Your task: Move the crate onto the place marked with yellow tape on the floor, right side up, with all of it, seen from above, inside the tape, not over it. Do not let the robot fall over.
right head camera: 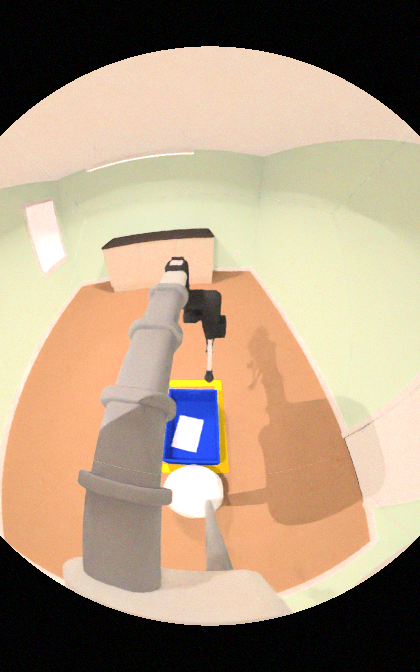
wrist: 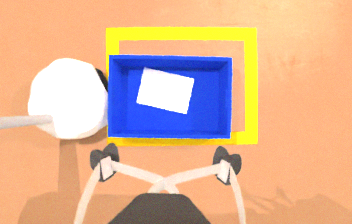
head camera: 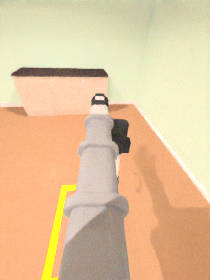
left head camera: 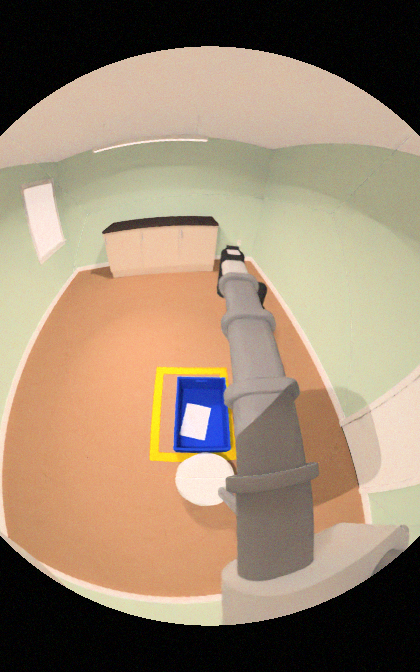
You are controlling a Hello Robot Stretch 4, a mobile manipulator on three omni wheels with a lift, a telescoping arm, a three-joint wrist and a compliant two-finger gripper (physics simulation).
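Frame: origin at the robot's base, x ahead, y left, z up, level; centimetres.
Seen in the pictures: gripper, fingertip midpoint: (wrist: pixel 166 156); robot's base, origin of the base link: (left head camera: pixel 203 477).
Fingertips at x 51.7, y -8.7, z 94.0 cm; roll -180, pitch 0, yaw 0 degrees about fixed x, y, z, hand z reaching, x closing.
Observation:
Offsets run from my fingertips to a thing's top centre.
The blue crate {dz -74.8, dx +0.0, dy +11.2 cm} (left head camera: pixel 217 425) (right head camera: pixel 210 430) (wrist: pixel 210 100) stands right side up on the yellow tape rectangle (head camera: pixel 56 235) (left head camera: pixel 156 415) (right head camera: pixel 224 430) (wrist: pixel 251 85). A flat white block {dz -94.0, dx -2.9, dy +15.6 cm} (left head camera: pixel 196 421) (right head camera: pixel 188 433) (wrist: pixel 165 91) lies in it. In the wrist view the crate's left and lower sides overlap the tape; bare floor shows between its upper and right sides and the tape. My gripper (right head camera: pixel 209 376) (wrist: pixel 166 156) is open and empty, above the floor beside the crate's long side. The head camera view does not show the crate.
My round white base (left head camera: pixel 204 477) (right head camera: pixel 194 492) (wrist: pixel 67 100) is against or very near the crate's short side. My arm (head camera: pixel 100 175) (left head camera: pixel 257 350) (right head camera: pixel 145 360) reaches forward, high up. A cabinet (head camera: pixel 65 92) (left head camera: pixel 160 250) (right head camera: pixel 135 265) stands at the far wall. A wall runs along the right.

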